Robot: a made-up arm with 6 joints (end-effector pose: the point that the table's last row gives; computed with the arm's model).
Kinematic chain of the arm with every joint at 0, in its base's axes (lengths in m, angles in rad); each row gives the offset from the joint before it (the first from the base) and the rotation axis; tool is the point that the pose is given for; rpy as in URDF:
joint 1: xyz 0 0 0.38 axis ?
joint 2: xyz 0 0 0 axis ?
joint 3: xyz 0.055 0 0.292 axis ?
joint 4: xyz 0.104 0 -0.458 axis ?
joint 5: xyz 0 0 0 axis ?
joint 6: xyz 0.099 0 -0.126 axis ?
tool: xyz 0 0 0 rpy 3.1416 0 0
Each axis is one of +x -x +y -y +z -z.
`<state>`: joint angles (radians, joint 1 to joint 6).
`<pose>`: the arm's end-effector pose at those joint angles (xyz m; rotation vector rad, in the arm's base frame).
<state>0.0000 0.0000 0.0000 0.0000 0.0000 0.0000</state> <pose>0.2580 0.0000 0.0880 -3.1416 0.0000 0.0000</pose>
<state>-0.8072 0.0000 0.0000 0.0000 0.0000 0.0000</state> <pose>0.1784 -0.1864 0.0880 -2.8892 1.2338 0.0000</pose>
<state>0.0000 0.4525 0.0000 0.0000 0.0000 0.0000</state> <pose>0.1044 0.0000 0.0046 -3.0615 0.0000 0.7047</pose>
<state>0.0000 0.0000 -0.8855 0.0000 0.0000 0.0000</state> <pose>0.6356 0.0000 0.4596 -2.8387 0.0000 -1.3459</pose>
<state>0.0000 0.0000 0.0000 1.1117 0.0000 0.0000</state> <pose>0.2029 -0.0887 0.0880 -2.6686 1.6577 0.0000</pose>
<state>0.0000 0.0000 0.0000 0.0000 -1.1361 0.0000</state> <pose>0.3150 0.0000 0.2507 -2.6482 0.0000 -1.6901</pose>
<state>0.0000 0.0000 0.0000 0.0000 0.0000 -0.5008</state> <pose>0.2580 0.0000 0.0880 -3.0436 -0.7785 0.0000</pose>
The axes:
joint 1: +z
joint 2: +y
joint 3: +y
joint 4: -z
joint 5: +y
joint 6: -z

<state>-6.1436 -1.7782 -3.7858 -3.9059 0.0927 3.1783</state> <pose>-0.6417 -0.1509 -0.0993 -2.5223 -1.1315 0.8694</pose>
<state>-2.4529 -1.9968 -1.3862 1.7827 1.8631 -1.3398</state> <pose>0.5124 0.2328 0.7786 1.7727 0.7940 0.5408</pose>
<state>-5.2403 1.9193 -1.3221 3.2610 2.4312 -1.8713</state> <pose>0.1323 0.1898 -0.2708 -1.3421 0.1608 -0.8314</pose>
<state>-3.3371 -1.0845 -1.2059 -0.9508 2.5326 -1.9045</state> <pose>-0.0415 0.1354 0.8474 -1.1621 2.2011 0.1545</pose>
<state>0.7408 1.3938 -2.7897 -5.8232 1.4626 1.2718</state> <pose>0.5993 0.6170 0.2794 -2.7617 0.8499 0.6174</pose>
